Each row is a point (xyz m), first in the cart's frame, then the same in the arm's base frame.
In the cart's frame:
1: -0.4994 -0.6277 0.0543
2: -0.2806 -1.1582 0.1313
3: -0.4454 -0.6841 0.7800
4: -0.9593 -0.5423 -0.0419
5: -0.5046 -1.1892 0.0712
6: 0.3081 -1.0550 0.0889
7: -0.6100 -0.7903 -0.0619
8: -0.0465 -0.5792 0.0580
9: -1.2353 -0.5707 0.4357
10: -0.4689 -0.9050 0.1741
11: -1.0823 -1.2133 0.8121
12: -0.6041 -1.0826 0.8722
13: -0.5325 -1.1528 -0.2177
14: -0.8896 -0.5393 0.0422
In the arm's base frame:
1: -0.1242 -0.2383 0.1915
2: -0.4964 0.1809 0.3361
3: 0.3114 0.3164 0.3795
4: -0.0144 -0.3511 -0.2594
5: -0.5024 0.1674 0.1026
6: -0.6004 0.0583 0.9134
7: -0.2879 -0.2034 0.0361
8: -0.2012 -0.2851 0.6380
9: 0.3563 0.0185 -0.4358
10: -0.2442 0.0403 0.2018
11: 0.1239 0.7319 -0.3126
12: 0.1357 0.6668 0.1824
13: -0.6645 -0.0629 0.0238
14: 0.0268 -0.2956 -0.1747

